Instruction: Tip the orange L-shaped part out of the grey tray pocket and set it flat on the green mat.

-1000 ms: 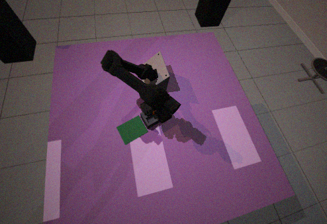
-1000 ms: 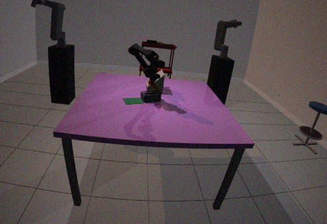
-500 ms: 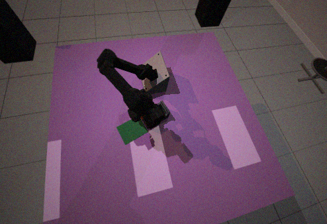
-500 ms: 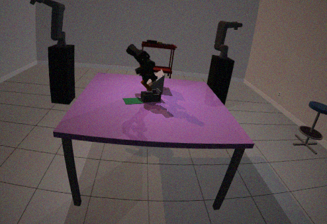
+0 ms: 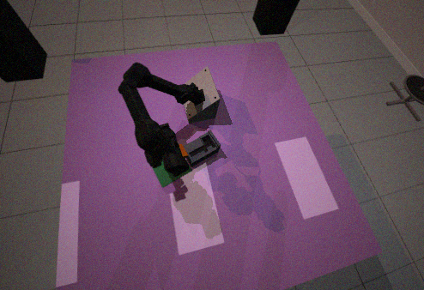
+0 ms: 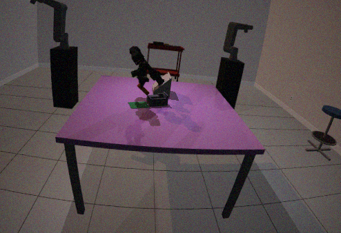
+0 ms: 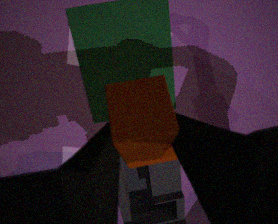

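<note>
The green mat lies 170 mm below my gripper tip and 10 mm to the right of it. Also, from my gripper tip: orange L-shaped part 30 mm to the left, 30 mm below, 30 mm behind.
</note>
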